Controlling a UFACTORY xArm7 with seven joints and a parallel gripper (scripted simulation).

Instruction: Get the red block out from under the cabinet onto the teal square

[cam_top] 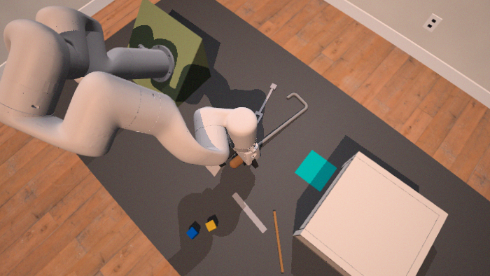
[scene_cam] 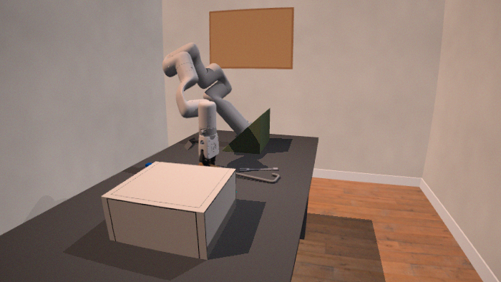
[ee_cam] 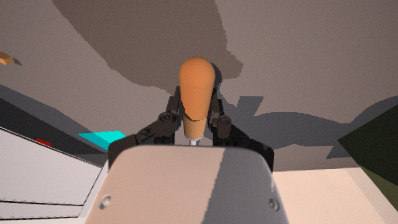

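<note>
Right now the teal square is 20 cm ahead of my hand, 13 cm to the left of it and 2 cm below it. From my hand the other things lie so: flat grey strip 13 cm ahead, 12 cm to the right, 2 cm below; grey forked tool 21 cm to the left, 9 cm behind, 2 cm below; hook tool 13 cm to the left, 2 cm behind, 1 cm below.
</note>
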